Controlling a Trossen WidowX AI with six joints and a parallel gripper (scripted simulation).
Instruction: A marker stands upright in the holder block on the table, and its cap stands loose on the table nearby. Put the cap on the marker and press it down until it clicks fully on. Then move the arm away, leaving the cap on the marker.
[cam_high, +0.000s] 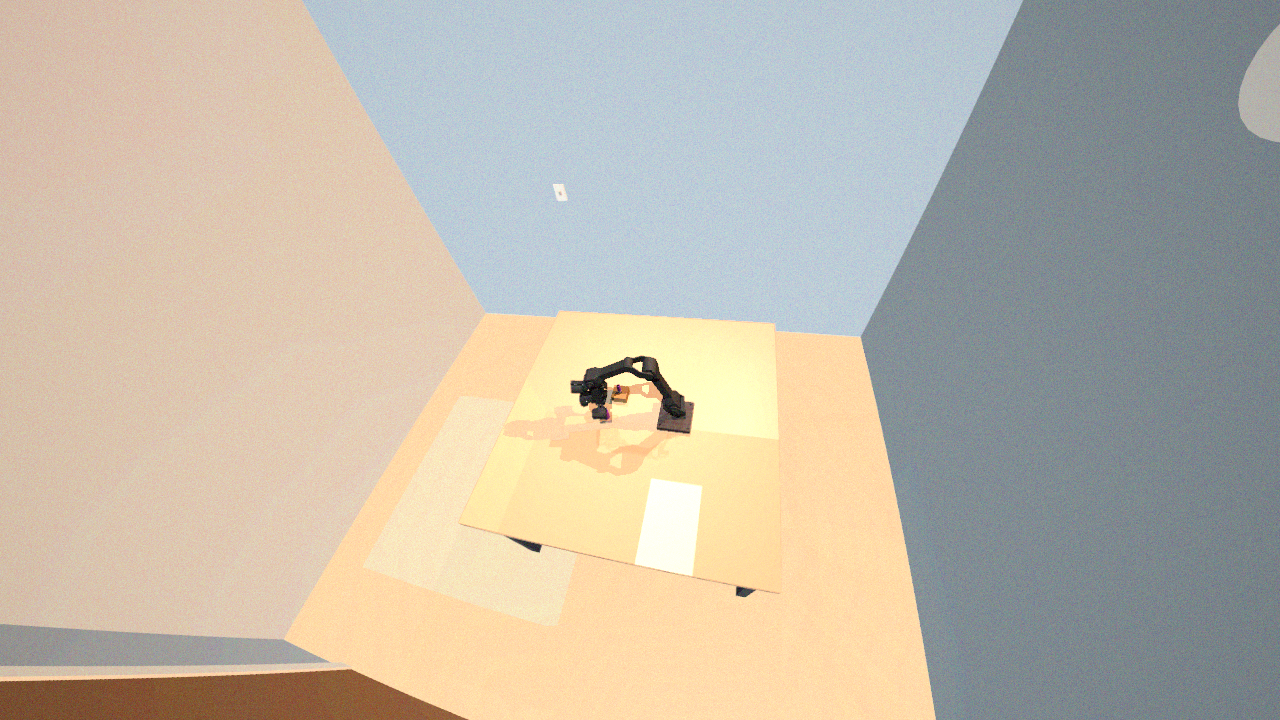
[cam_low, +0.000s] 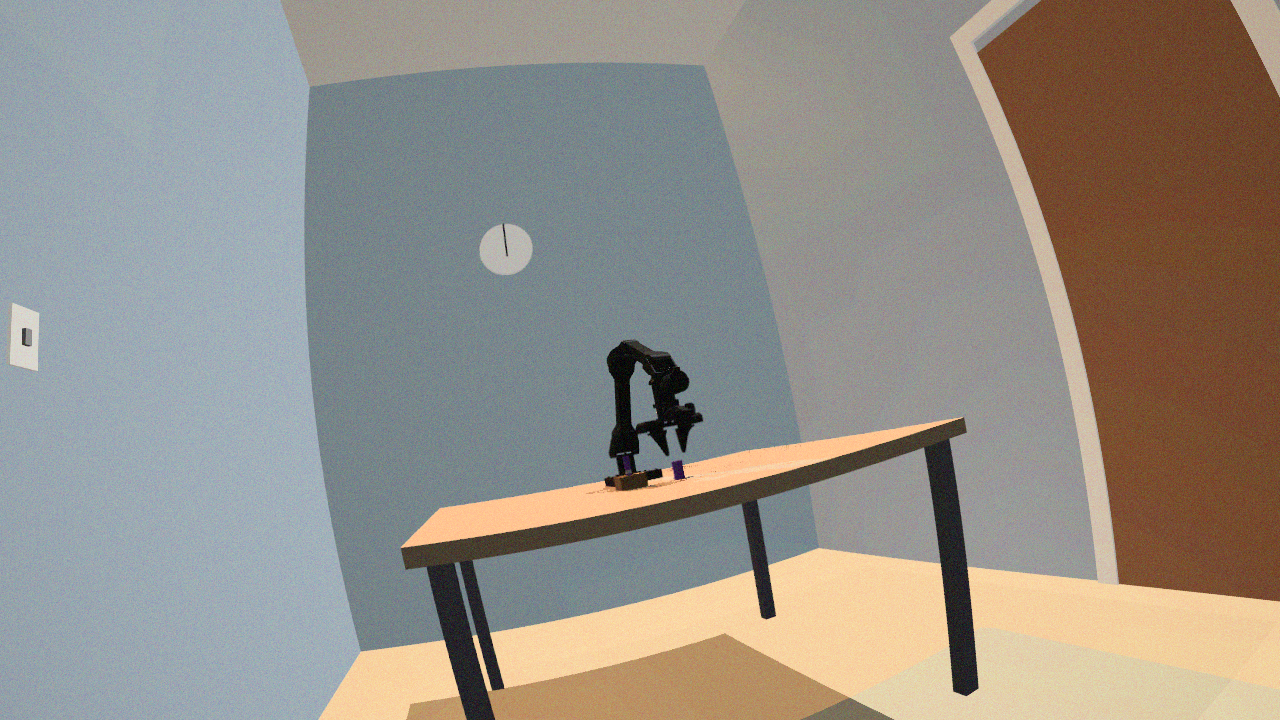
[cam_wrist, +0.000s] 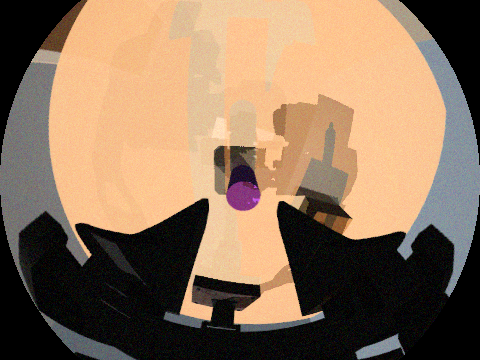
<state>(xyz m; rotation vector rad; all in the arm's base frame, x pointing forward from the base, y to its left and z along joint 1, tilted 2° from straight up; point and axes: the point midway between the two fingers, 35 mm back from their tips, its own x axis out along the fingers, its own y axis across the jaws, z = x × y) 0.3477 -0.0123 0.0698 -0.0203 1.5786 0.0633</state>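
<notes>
My gripper tip is 40 mm above the purple cap. Round my gripper tip: holder block 70 mm behind, 120 mm to the right, 50 mm below; then marker 70 mm behind, 120 mm to the right, 10 mm above.
</notes>
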